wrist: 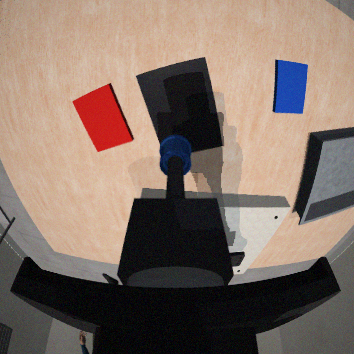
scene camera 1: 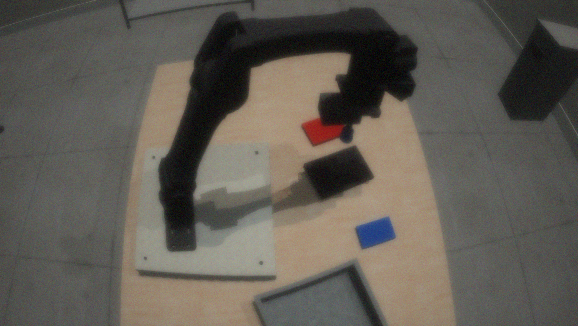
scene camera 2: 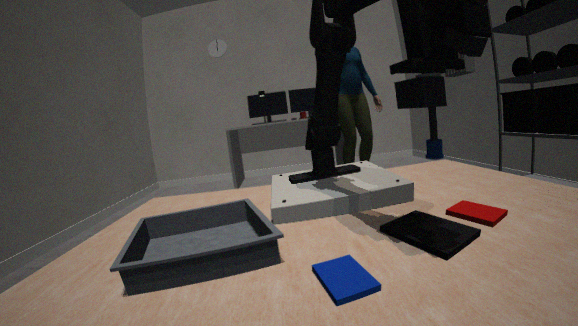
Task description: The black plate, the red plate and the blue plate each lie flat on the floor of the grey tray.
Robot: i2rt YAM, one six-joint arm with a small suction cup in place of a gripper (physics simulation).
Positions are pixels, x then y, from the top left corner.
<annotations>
My suction cup [scene camera 2: 434, 148] is 0.40 m from the lens. A blue plate [scene camera 2: 345, 280] is 0.32 m from the lens. A black plate [scene camera 2: 443, 238]: 0.41 m from the lens. A red plate [scene camera 2: 486, 215] is 0.51 m from the lens. The marked spots on the black plate and the red plate are 0.13 m apart.
</annotations>
